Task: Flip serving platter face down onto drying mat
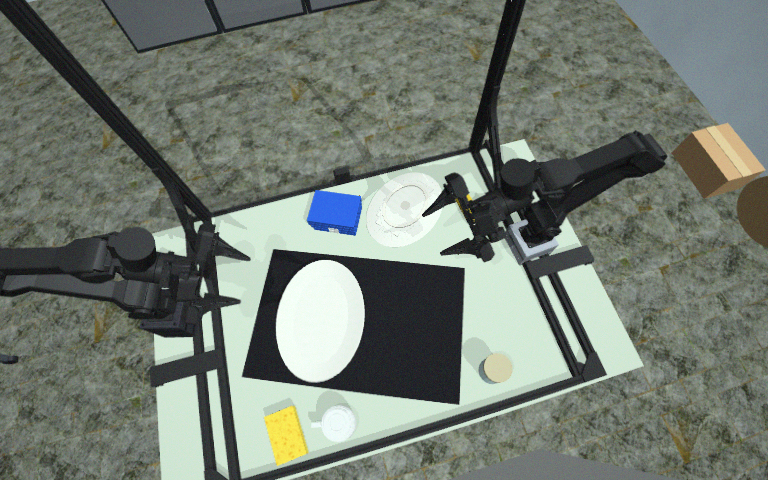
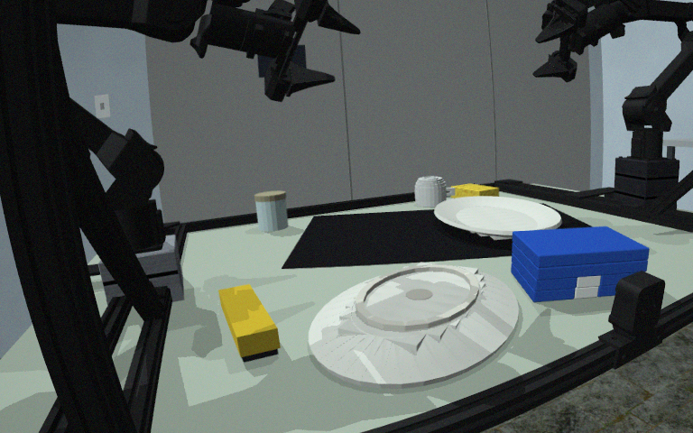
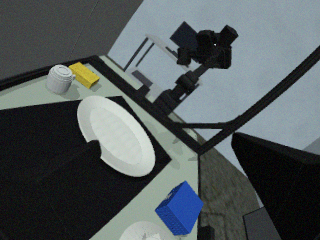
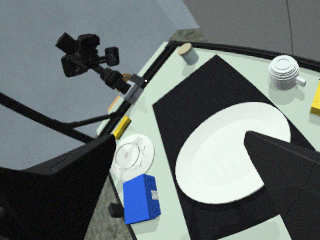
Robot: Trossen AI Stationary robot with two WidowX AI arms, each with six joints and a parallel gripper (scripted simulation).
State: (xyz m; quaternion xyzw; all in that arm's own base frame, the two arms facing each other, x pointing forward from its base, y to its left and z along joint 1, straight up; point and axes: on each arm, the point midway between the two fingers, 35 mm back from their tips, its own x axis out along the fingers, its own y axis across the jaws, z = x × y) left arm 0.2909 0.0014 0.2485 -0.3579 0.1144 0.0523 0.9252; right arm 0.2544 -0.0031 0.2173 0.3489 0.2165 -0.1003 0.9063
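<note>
My right hand is 3 cm short of the white oval serving platter, 12 cm to the right of it and 32 cm above it. The rest, counted from my right hand: black drying mat (5 cm ahead, 22 cm to the left, 34 cm below); then white mug (29 cm ahead, 12 cm to the left, 30 cm below); then blue box (26 cm behind, 21 cm to the left, 30 cm below).
My left gripper is now 32 cm to the left of the white oval serving platter, 30 cm above it and 4 cm short of it. The rest, counted from my left hand: tan-lidded jar: 28 cm below, 27 cm ahead, 8 cm to the left; then yellow block: 30 cm below, 20 cm behind, 15 cm to the left; then round white plate: 30 cm below, 23 cm behind, 2 cm to the right.
</note>
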